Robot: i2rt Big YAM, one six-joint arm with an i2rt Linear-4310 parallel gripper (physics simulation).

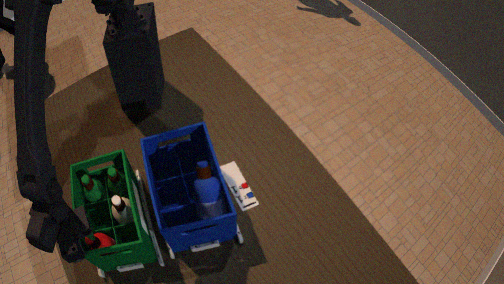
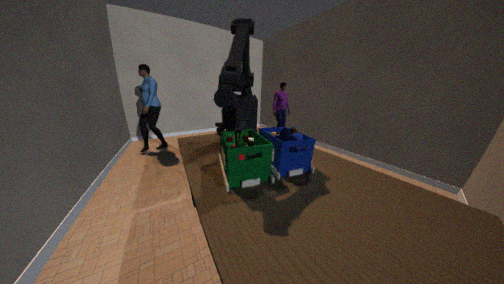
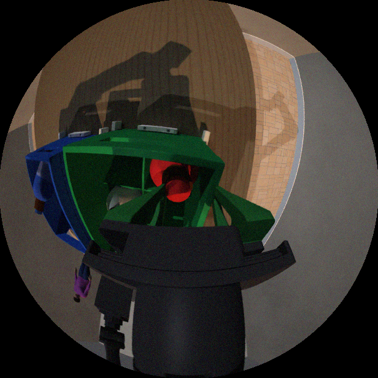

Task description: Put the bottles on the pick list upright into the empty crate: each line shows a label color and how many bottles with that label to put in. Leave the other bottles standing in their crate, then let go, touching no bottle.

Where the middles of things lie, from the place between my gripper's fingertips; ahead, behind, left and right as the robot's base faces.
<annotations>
Right now my hand is 3 cm short of the blue bottle (image 1: 207, 190), 36 cm to the right of it and 3 cm above it. The rest, counted from my hand: pick list (image 1: 231, 173) (3 cm behind, 47 cm to the left, 16 cm below).
</annotations>
